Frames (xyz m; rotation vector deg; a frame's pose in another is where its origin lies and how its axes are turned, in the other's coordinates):
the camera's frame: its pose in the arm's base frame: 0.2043 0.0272 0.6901 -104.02 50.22 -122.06
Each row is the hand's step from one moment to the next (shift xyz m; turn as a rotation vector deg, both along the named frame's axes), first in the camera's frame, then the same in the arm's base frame.
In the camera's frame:
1: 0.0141 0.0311 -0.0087 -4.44 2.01 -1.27
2: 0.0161 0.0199 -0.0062 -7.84 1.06 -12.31
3: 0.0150 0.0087 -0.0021 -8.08 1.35 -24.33
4: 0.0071 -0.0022 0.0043 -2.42 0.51 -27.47
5: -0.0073 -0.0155 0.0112 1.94 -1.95 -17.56
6: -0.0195 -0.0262 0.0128 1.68 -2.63 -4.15
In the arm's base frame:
1: -0.0181 -0.0296 -0.0062 -0.66 1.06 -4.88
2: -0.0137 -0.0224 0.0018 -10.21 6.91 -7.88
3: -0.0072 -0.0141 0.0074 -21.66 10.42 -9.03
4: 0.0030 -0.0032 0.0074 -25.71 9.12 -4.08
5: 0.0156 0.0128 0.0033 -16.71 5.85 1.55
6: 0.0221 0.0272 -0.0007 -3.75 2.49 2.59

